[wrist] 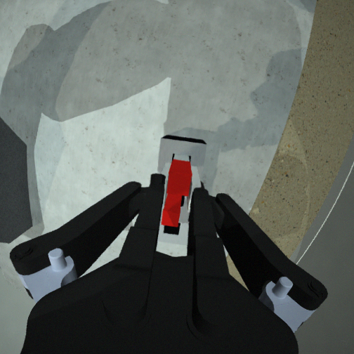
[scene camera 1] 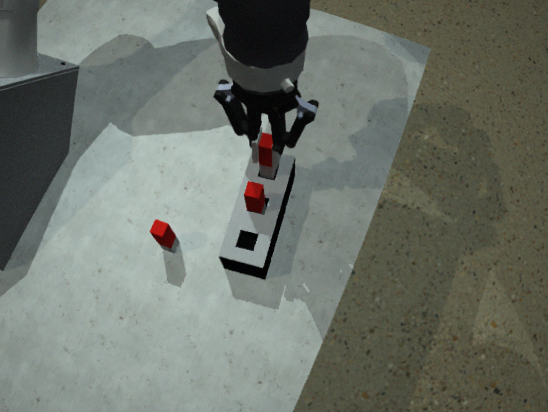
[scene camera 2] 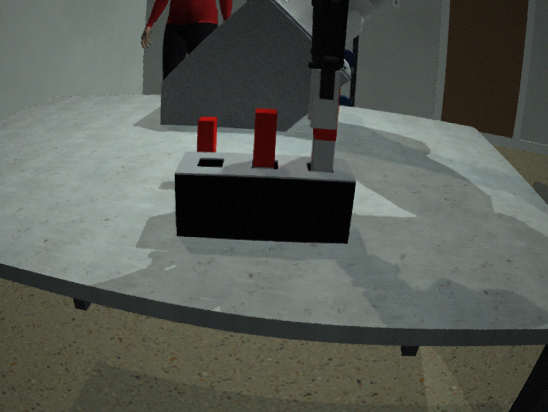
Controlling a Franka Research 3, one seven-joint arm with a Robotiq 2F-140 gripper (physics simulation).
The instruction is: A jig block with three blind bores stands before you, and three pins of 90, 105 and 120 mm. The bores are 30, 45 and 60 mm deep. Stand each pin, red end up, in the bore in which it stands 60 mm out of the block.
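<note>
The jig block has three bores in a row. My gripper is shut on an upright pin, red end up. This pin's grey lower end is in the mouth of the end bore, at the right in scene camera 2; how deep is hidden. A second pin stands red end up in the middle bore. The bore at the other end is empty. A third pin stands red end up on the table.
The third pin is beside the block, on the robot base's side. The grey robot base stands behind the block in scene camera 2. The table edge runs along the block's other side. The middle pin stands close to the gripper.
</note>
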